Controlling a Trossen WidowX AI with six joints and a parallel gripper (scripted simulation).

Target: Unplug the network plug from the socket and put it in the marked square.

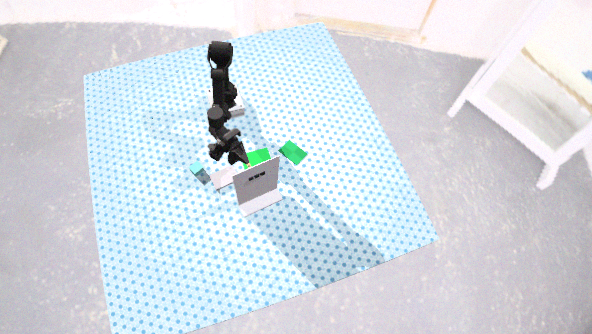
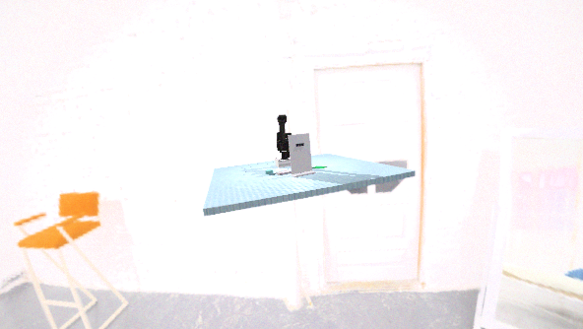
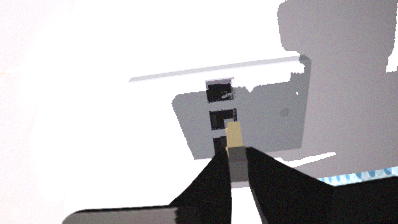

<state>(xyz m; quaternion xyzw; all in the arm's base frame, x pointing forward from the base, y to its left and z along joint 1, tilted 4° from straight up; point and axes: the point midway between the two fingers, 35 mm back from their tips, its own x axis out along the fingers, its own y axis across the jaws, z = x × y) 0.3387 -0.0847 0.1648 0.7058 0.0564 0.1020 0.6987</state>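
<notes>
Now: the green square 21 cm below my gripper tip, 8 cm behind it and 7 cm to the left of it. The rest, counted from my gripper tip: network plug: 1 cm ahead; then upright panel: 8 cm below, 6 cm ahead; then flat white piece: 20 cm below, 8 cm to the right, 8 cm behind.
</notes>
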